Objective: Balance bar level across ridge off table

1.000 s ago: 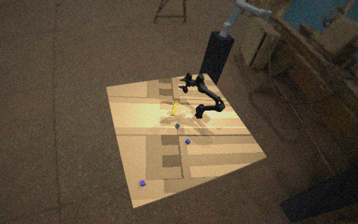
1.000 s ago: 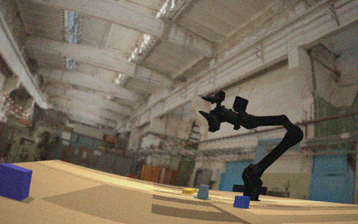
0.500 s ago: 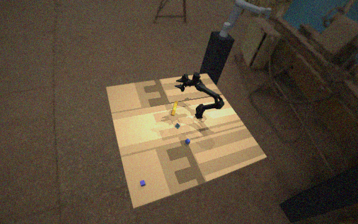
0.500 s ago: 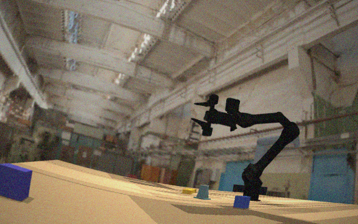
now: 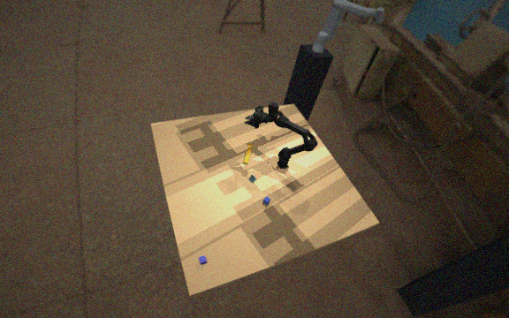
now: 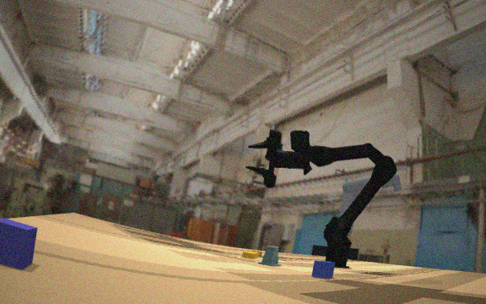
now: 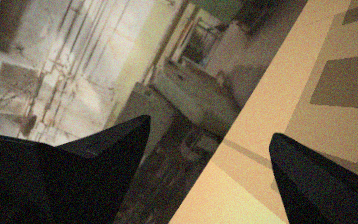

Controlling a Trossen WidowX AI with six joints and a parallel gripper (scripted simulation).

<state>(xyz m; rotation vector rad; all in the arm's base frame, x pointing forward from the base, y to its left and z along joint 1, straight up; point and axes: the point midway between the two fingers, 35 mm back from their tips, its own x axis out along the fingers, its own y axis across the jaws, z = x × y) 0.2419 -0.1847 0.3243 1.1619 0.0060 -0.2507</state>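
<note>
My gripper tip is now 60 mm past the yellow bar, 30 mm to the right of it and 310 mm above it. Round my gripper tip: blue cube 460 mm ahead, 690 mm to the left, 300 mm below.
</note>
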